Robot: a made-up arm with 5 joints.
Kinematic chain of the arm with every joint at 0, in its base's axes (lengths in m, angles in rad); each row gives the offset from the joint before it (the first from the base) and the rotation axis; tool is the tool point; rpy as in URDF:
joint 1: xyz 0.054 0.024 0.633 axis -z
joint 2: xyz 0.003 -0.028 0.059 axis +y
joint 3: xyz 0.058 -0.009 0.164 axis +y
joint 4: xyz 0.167 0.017 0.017 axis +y
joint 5: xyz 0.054 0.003 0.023 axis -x
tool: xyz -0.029 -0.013 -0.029 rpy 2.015 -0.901 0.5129
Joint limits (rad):
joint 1: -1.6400..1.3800
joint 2: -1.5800..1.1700
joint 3: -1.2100..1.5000
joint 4: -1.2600..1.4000
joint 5: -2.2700..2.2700
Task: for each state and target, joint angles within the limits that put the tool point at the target. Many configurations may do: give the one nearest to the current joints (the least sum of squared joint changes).
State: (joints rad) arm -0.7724 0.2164 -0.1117 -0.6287 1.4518
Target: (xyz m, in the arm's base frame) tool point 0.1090 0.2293 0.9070
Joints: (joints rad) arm -1.5298 -0.0969 0.1764 -0.8274 1.5276
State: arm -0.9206 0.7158 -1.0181 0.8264 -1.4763
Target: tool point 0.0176 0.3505 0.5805
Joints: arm -1.6400 1.1700 -0.4537 0.8720 -1.7351
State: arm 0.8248 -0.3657 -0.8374 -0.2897 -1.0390
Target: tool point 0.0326 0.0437 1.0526
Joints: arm 0.7481 -0.6044 -0.7916 -0.2875 -0.9814
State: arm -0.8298 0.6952 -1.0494 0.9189 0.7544
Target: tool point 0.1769 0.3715 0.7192
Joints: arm -1.3587 1.0237 -0.9510 0.8909 0.8137
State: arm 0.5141 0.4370 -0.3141 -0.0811 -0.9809
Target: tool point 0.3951 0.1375 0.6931
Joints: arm -0.3157 0.9759 -0.6583 -0.1438 -1.0620
